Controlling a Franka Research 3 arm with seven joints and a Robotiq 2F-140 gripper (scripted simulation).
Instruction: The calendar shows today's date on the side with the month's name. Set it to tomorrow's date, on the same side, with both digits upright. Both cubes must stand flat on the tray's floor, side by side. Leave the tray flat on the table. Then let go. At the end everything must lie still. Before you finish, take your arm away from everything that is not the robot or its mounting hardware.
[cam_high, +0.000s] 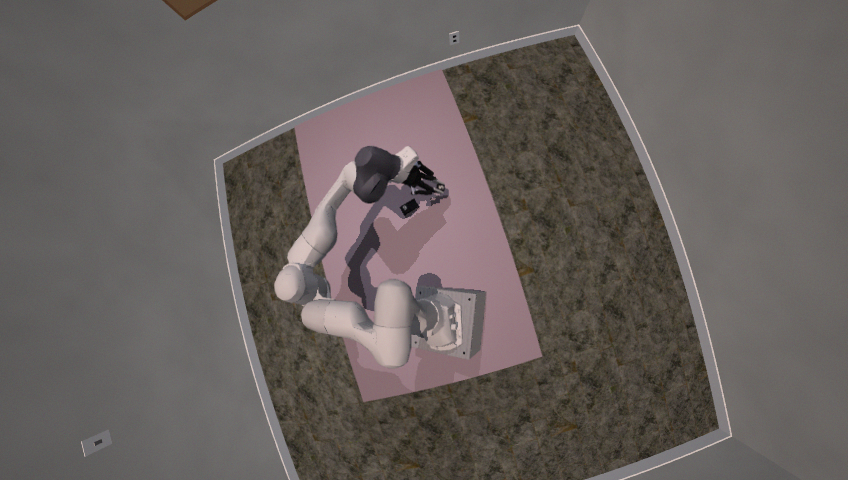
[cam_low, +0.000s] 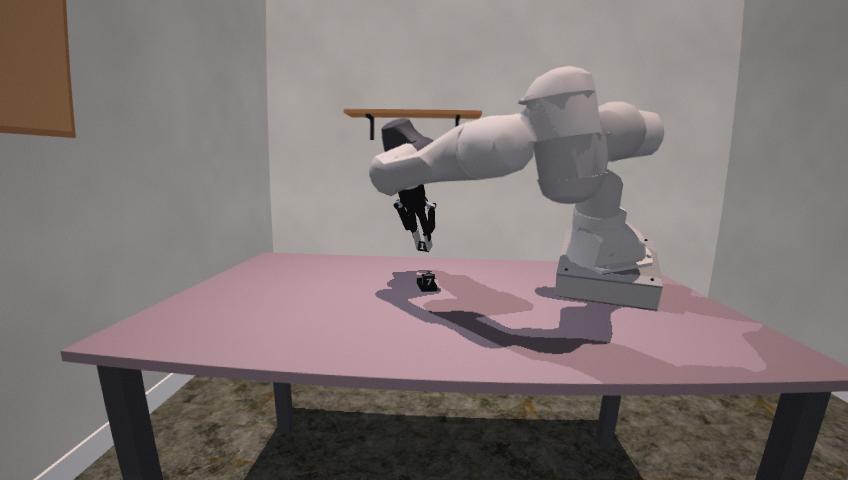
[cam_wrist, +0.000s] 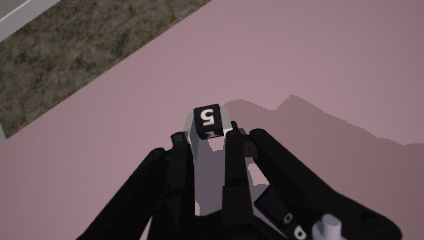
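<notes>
The black digit cube lies 10 mm to the right of my hand and 20 mm below it. The rest, counted from my hand: black calendar tray (30 mm behind, 140 mm to the left, 100 mm below).
</notes>
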